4 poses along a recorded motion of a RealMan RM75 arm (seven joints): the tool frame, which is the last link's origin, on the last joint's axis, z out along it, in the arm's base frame.
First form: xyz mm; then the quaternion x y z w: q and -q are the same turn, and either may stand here.
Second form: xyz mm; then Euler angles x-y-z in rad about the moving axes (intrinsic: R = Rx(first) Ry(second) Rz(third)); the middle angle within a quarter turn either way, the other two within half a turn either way. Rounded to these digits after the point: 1 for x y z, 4 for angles.
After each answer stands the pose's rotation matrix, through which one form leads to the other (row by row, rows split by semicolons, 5 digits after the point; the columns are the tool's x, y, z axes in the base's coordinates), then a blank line. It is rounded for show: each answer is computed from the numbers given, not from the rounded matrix.
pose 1, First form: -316.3, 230.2, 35.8, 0.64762, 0.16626, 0.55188, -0.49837
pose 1, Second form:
-316.3, 230.2, 35.8, -1.4438, 0.5813, -1.1576
0.33557 0.76543 0.54910; -0.33473 -0.44797 0.82902; 0.88054 -0.46200 0.10589

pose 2, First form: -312.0, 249.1, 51.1, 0.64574, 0.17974, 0.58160, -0.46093
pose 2, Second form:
-312.0, 249.1, 51.1, -1.4454, 0.6254, -1.2458
0.25887 0.76828 0.58543; -0.30402 -0.51047 0.80435; 0.91682 -0.38621 0.10143

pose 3, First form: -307.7, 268.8, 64.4, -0.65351, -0.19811, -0.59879, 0.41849
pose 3, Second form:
-307.7, 268.8, 64.4, -1.4851, 0.6647, -1.3081
0.20441 0.76010 0.61681; -0.24224 -0.57124 0.78422; 0.94844 -0.30972 0.06736

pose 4, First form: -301.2, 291.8, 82.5, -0.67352, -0.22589, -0.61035, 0.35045
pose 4, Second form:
-301.2, 291.8, 82.5, -1.5832, 0.7259, -1.3649
0.15289 0.73208 0.66384; -0.12351 -0.65232 0.74782; 0.98049 -0.19633 -0.00931

